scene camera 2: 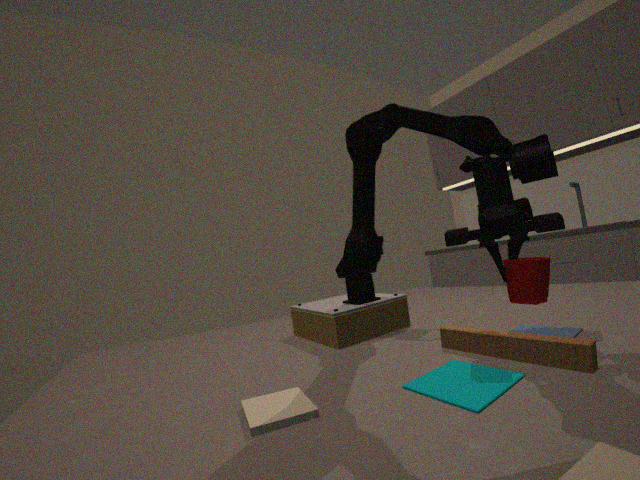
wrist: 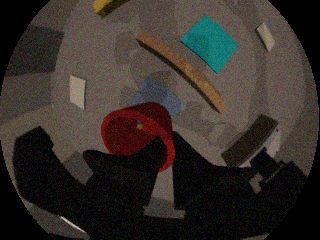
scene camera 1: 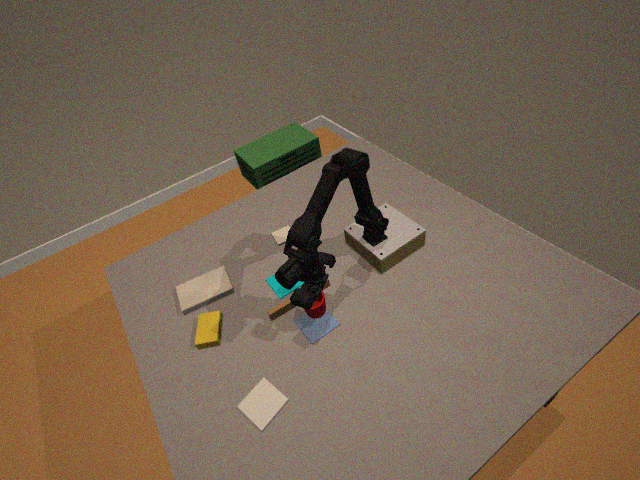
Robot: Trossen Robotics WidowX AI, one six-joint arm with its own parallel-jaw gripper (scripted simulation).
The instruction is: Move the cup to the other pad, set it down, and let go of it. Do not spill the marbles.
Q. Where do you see a wooden bar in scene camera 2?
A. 576, 354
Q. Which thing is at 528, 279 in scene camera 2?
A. A red cup.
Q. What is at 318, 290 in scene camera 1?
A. My gripper.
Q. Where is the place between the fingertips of my gripper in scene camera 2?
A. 508, 281
